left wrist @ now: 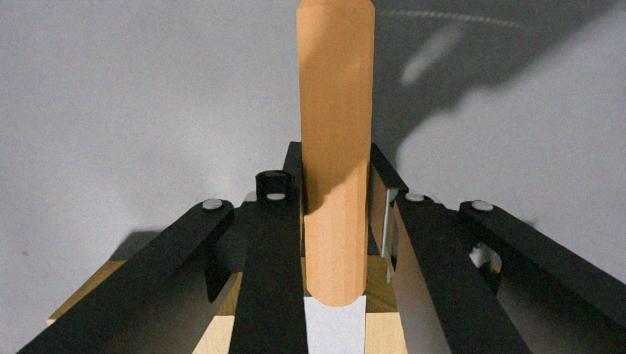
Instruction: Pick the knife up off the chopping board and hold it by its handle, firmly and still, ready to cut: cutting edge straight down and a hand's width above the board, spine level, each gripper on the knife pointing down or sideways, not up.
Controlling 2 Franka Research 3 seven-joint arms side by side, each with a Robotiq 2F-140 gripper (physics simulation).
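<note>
The knife's orange-brown wooden handle (pixel 336 100) runs from the top edge of the left wrist view down through its middle. The pale blade (pixel 335 327) continues below it and leaves the view at the bottom. My left gripper (pixel 331 166) is shut on the handle, with one black finger along each side of it. The chopping board (pixel 382 302) shows in parts behind the blade and the fingers at the bottom. The cutting edge and the height of the blade above the board cannot be told from this view. My right gripper does not show.
A light grey surface (pixel 125 125) lies around and beyond the handle. A dark shadow falls across it at the upper right, and a smaller dark shadow lies along the board's far edge at the left.
</note>
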